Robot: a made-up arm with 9 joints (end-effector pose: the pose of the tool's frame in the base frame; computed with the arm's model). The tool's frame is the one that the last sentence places.
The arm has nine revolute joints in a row. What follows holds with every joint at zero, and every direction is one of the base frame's.
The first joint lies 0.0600 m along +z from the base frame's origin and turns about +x.
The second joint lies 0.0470 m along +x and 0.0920 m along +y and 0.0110 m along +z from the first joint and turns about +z.
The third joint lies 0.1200 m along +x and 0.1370 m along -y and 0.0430 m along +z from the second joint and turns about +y.
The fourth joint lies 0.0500 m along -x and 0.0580 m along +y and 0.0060 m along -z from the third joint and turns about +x.
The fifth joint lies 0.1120 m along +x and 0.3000 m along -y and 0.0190 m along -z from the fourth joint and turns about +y.
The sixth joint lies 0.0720 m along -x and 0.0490 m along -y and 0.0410 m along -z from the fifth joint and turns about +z.
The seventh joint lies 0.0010 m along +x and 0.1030 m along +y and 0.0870 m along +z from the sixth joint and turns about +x.
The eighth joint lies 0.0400 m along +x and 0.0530 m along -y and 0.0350 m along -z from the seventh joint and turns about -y.
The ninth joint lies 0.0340 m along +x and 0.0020 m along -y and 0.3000 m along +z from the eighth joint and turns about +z.
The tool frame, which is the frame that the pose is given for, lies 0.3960 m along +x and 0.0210 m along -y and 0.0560 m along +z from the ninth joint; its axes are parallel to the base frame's.
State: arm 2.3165 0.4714 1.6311 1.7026 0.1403 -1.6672 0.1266 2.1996 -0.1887
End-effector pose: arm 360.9 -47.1 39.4 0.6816 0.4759 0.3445
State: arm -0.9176 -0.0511 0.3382 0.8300 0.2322 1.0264 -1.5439 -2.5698 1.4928
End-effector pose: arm 208.8 -376.7 -279.4 -2.7915 1.1214 -3.0563
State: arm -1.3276 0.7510 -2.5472 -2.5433 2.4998 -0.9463 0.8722 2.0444 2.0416
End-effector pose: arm 362.7 -85.5 97.7 -1.2914 -0.3466 -0.9227
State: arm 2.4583 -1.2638 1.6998 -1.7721 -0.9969 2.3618 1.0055 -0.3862 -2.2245
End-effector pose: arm 169.5 122.9 197.7 0.8010 -1.1403 0.7799
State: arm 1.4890 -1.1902 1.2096 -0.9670 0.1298 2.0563 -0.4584 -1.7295 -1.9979
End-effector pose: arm 305.0 -26.6 75.9 0.0636 0.0525 0.5800
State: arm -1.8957 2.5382 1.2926 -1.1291 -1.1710 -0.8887 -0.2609 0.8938 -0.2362
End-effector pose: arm -222.6 481.3 -433.1 1.0706 0.2433 2.2972
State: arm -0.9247 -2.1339 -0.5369 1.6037 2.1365 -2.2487 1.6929 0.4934 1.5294
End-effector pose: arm -325.8 -97.4 469.9 0.6054 -1.4704 -2.0235
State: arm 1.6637 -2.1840 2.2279 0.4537 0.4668 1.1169 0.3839 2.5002 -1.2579
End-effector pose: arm -242.5 -553.1 670.6 1.6890 -1.3084 -0.2916
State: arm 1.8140 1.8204 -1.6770 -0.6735 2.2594 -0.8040 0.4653 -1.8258 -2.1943
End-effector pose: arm 873.5 21.0 -24.4 -0.9382 0.9089 -0.3703
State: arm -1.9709 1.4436 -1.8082 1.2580 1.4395 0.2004 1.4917 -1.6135 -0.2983
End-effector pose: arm -175.9 -107.7 -1.6 2.2361 -1.2376 -2.2726
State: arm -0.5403 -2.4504 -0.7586 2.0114 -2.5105 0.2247 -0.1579 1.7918 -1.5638
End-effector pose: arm -251.0 -717.7 267.4 0.2260 0.4190 -1.6191
